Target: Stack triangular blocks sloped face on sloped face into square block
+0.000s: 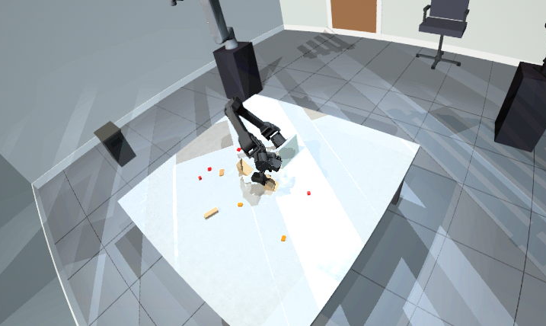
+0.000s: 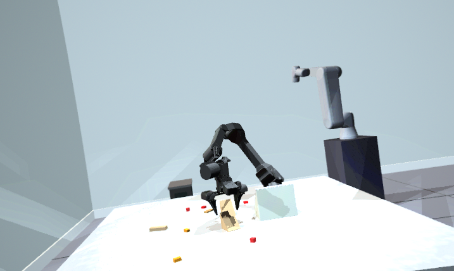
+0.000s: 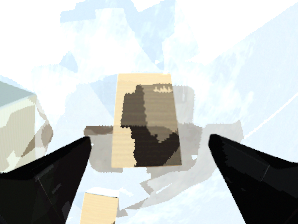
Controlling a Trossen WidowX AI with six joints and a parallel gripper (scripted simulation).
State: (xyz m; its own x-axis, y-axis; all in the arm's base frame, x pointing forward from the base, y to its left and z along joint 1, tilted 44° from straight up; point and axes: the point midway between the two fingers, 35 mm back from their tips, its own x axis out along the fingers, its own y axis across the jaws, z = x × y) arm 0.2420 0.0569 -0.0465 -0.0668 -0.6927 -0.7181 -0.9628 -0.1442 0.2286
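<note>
My gripper tip is now 5 cm above the tan triangular block and 1 cm to the left of it. From my gripper tip the other things lie so: tan bar: 29 cm ahead, 16 cm to the right, 5 cm below.
</note>
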